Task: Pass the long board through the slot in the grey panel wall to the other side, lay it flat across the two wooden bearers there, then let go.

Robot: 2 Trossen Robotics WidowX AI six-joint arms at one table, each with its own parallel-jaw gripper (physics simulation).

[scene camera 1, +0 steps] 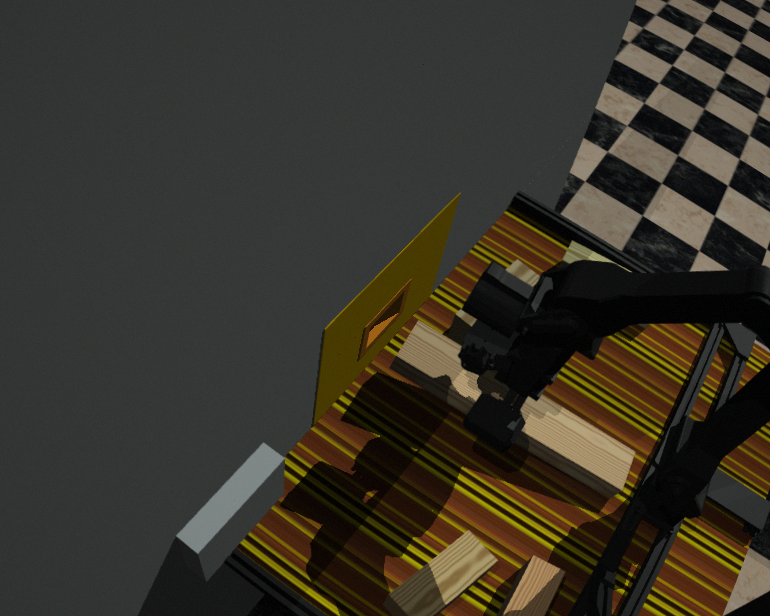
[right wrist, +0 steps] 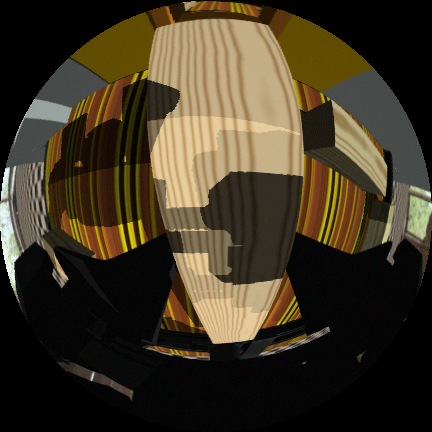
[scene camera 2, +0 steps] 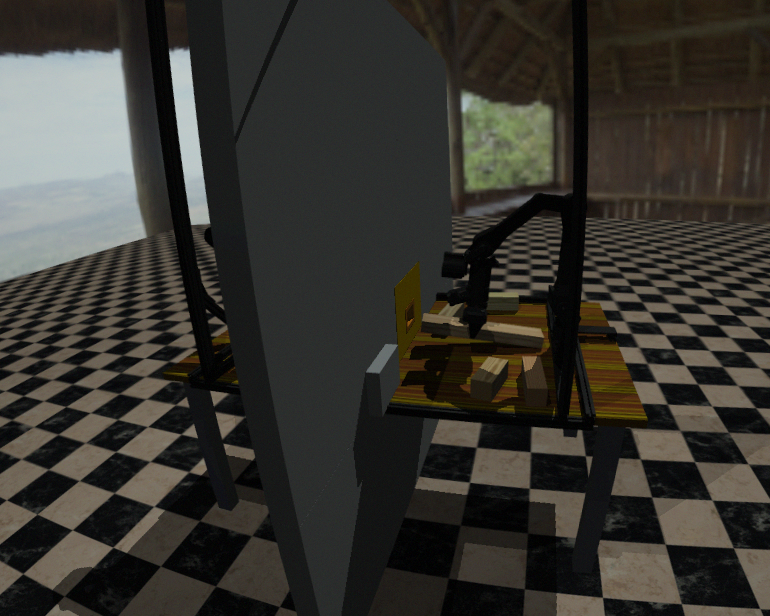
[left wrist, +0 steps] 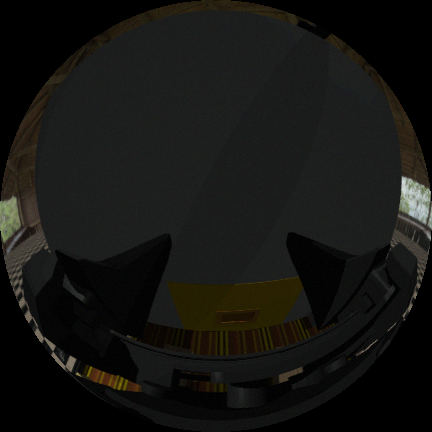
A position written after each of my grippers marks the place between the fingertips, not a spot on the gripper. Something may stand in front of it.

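Note:
My left gripper (left wrist: 230, 239) is open and holds nothing. My right gripper is visible too: my right gripper (scene camera 1: 498, 406), (scene camera 2: 473, 333), (right wrist: 230, 232). Also visible: a grey block (scene camera 1: 226, 519), (scene camera 2: 383, 376).

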